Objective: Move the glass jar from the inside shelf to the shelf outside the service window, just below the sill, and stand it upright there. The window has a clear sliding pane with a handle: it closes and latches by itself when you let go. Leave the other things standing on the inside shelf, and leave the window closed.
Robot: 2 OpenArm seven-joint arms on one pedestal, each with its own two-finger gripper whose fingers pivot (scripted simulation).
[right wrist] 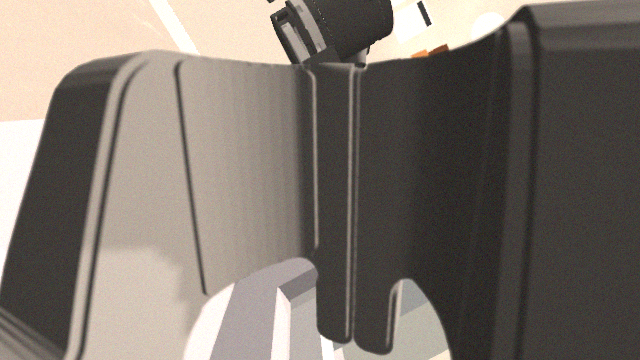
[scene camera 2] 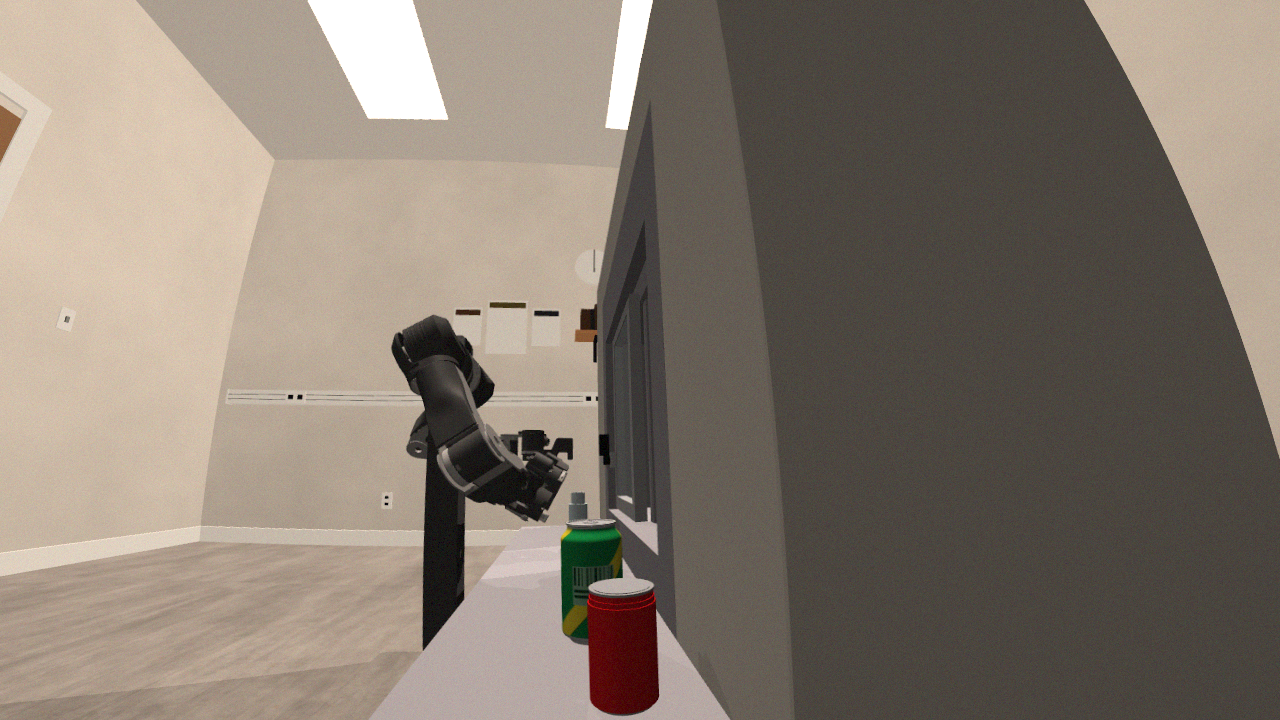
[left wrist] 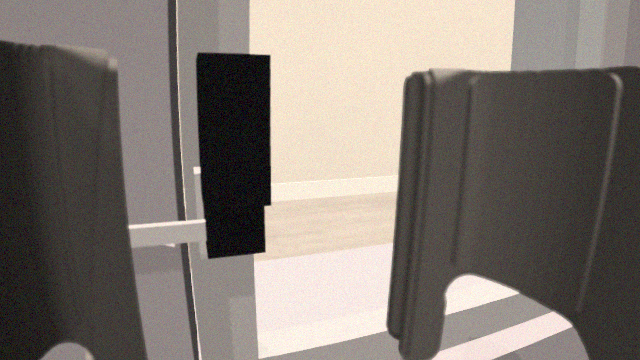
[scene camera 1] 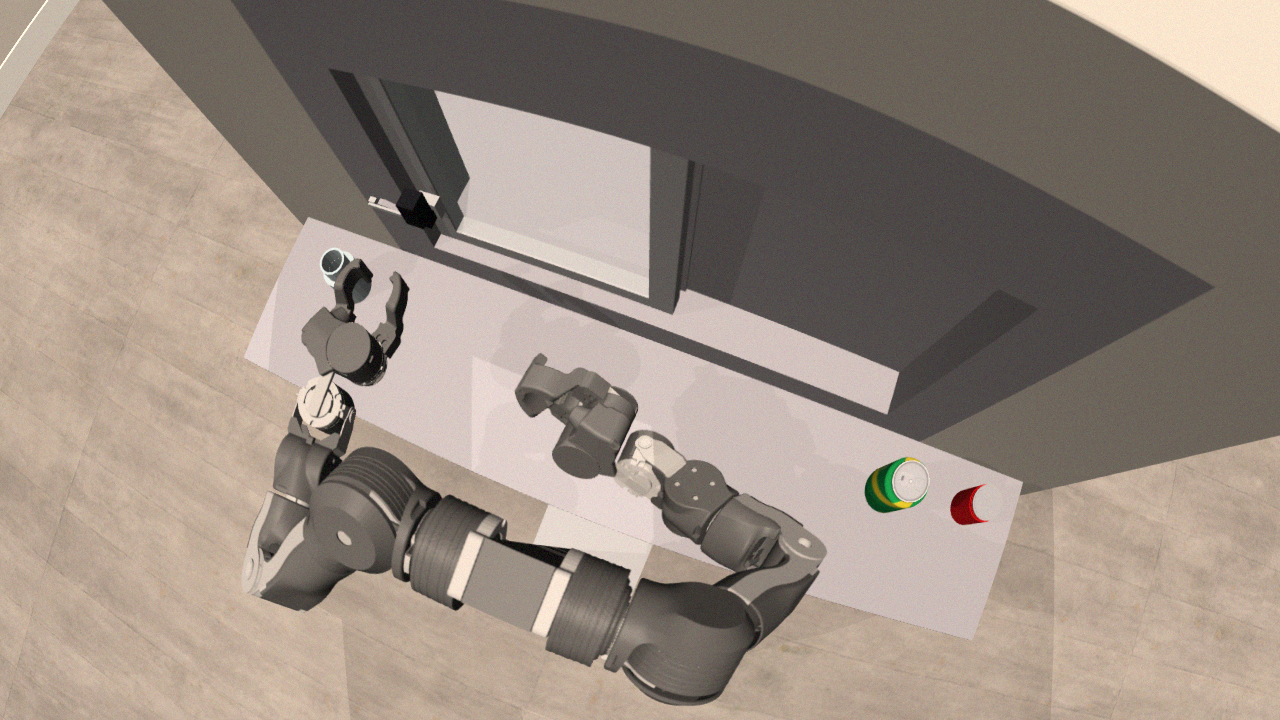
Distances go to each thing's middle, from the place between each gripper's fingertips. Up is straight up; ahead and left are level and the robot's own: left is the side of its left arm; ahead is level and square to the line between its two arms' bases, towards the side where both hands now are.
Right now the black handle [scene camera 1: 412,205] is 9 cm ahead of my left hand [scene camera 1: 383,272], 4 cm to the left of it and 1 cm below it. Round my left hand: glass jar [scene camera 1: 328,263] (2 cm ahead, 15 cm to the left, 18 cm below); red can [scene camera 2: 622,627] (3 cm ahead, 81 cm to the right, 19 cm below).
I see my right gripper [scene camera 1: 527,371] 240 mm to the right of the black handle, 120 mm short of it and 30 mm below it. The rest, counted from my right hand: glass jar: 350 mm to the left, 140 mm below, 50 mm ahead; red can: 610 mm to the right, 140 mm below, 60 mm ahead.
